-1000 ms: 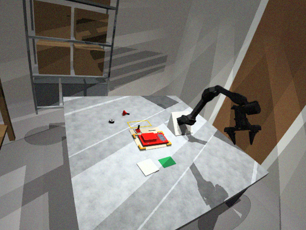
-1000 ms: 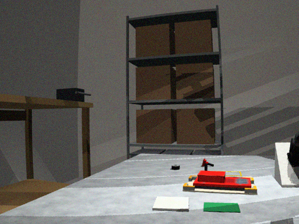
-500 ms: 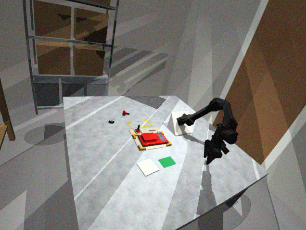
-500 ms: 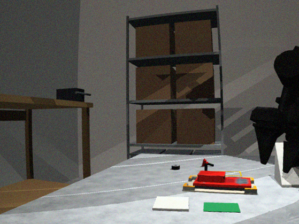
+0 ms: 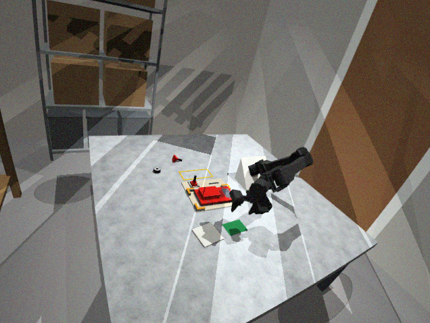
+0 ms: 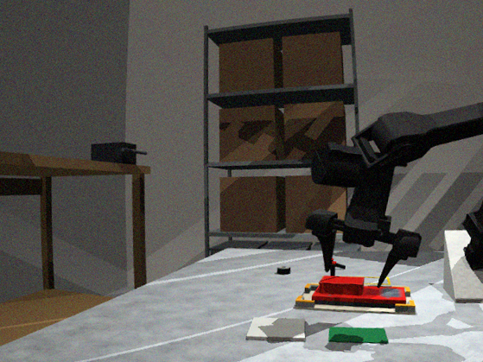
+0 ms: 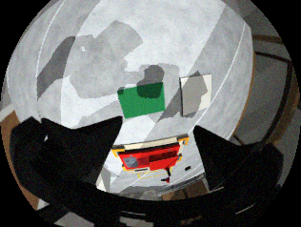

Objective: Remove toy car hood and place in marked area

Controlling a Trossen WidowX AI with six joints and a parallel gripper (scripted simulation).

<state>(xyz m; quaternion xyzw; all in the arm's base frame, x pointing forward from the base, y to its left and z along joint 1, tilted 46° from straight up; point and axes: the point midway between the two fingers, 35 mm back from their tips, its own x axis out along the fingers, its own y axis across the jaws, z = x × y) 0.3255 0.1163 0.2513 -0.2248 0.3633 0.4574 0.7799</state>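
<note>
My gripper tip is 220 mm to the left of the red hood and 60 mm above it. Also, from my gripper tip: green wedge (100 mm below, 10 mm to the right, 10 mm behind); white flat plate (130 mm ahead, 100 mm below, 20 mm to the right); black wheel (520 mm to the right, 140 mm ahead, 90 mm below).
</note>
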